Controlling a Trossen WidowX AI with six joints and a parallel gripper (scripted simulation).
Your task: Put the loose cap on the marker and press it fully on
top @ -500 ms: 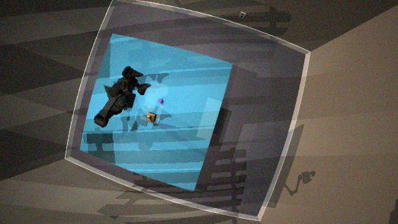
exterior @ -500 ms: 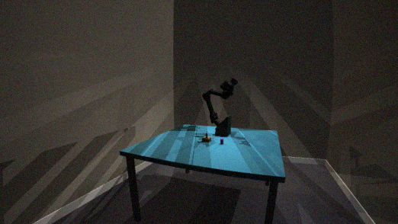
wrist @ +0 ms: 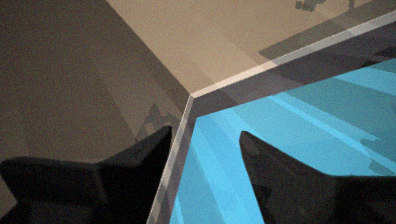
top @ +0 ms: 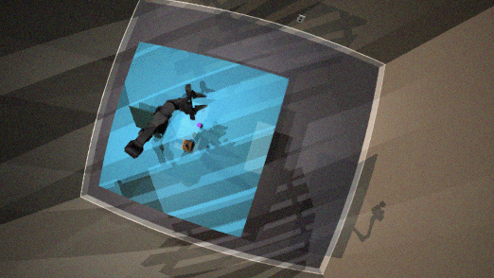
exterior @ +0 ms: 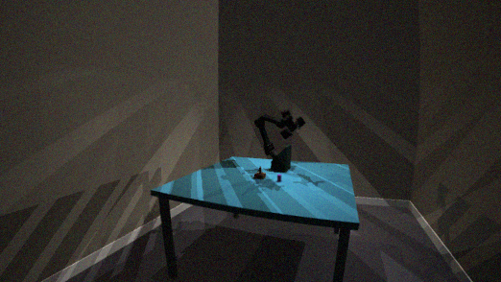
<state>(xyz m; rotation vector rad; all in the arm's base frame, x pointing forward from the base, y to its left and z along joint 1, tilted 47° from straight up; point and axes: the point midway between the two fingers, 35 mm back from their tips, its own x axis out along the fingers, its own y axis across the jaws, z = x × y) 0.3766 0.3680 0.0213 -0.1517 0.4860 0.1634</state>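
My gripper tip is now 360 mm above the purple cap, 140 mm to the left of it and 100 mm past it. From my gripper tip the other things lie so: orange holder block: 370 mm below, 310 mm to the right, 150 mm behind.
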